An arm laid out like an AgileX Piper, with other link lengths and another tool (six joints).
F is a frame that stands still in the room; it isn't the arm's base.
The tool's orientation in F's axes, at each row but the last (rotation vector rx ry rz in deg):
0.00, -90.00, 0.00
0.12, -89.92, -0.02
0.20, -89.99, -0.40
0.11, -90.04, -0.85
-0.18, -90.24, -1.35
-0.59, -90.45, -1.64
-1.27, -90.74, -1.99
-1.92, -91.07, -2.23
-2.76, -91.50, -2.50
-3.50, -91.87, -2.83
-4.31, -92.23, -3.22
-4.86, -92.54, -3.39
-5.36, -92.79, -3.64
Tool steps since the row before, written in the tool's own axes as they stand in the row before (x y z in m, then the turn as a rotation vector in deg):
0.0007, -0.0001, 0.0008, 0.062, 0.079, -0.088
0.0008, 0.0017, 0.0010, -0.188, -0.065, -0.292
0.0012, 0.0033, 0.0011, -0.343, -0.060, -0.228
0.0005, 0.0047, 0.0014, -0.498, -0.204, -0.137
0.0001, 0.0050, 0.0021, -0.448, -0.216, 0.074
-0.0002, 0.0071, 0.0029, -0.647, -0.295, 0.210
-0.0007, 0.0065, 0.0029, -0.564, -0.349, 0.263
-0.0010, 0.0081, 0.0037, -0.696, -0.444, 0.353
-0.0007, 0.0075, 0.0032, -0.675, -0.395, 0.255
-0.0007, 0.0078, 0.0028, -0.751, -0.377, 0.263
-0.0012, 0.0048, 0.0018, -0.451, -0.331, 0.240
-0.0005, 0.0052, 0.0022, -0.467, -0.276, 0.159
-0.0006, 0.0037, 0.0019, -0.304, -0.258, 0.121
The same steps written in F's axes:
-0.0008, -0.0001, 0.0007, 0.088, 0.079, 0.062
-0.0010, 0.0017, 0.0008, 0.292, -0.064, -0.189
-0.0011, 0.0033, 0.0012, 0.228, -0.058, -0.343
-0.0014, 0.0047, 0.0005, 0.136, -0.200, -0.500
-0.0020, 0.0050, 0.0002, -0.076, -0.209, -0.451
-0.0027, 0.0072, -0.0001, -0.212, -0.282, -0.652
-0.0027, 0.0066, -0.0007, -0.268, -0.335, -0.570
-0.0033, 0.0083, -0.0010, -0.360, -0.425, -0.704
-0.0027, 0.0077, -0.0008, -0.260, -0.382, -0.681
-0.0022, 0.0080, -0.0008, -0.264, -0.364, -0.757
-0.0013, 0.0049, -0.0013, -0.249, -0.316, -0.457
-0.0017, 0.0054, -0.0007, -0.162, -0.269, -0.470
-0.0015, 0.0039, -0.0008, -0.131, -0.251, -0.305

